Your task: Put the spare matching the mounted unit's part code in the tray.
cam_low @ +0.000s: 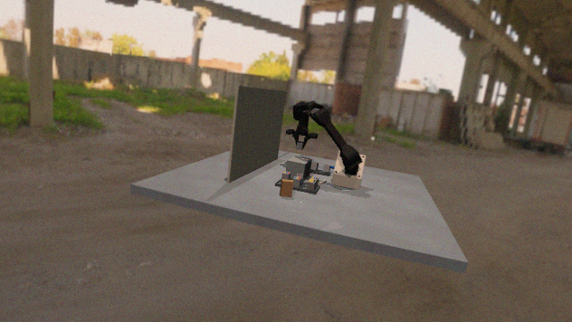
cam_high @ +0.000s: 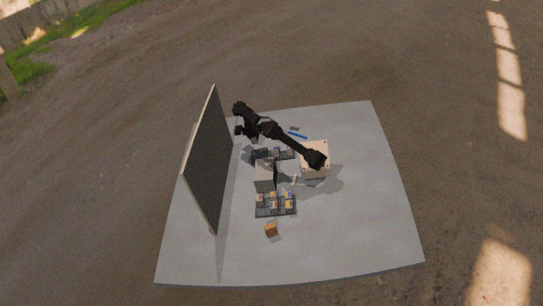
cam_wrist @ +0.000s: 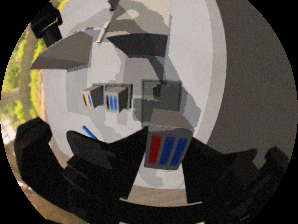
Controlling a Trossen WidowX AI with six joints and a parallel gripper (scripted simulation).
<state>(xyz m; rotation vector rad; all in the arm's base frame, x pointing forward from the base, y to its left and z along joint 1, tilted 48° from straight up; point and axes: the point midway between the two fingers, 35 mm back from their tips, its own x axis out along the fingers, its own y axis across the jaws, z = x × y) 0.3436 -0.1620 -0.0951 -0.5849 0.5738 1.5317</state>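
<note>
Right now my gripper tip is 12 cm above the dark tray. Round my gripper tip: grey mounted unit 22 cm to the left, 8 cm below, 6 cm behind; spare 2 cm above; dark panel 21 cm to the left, 18 cm ahead, 10 cm above.
</note>
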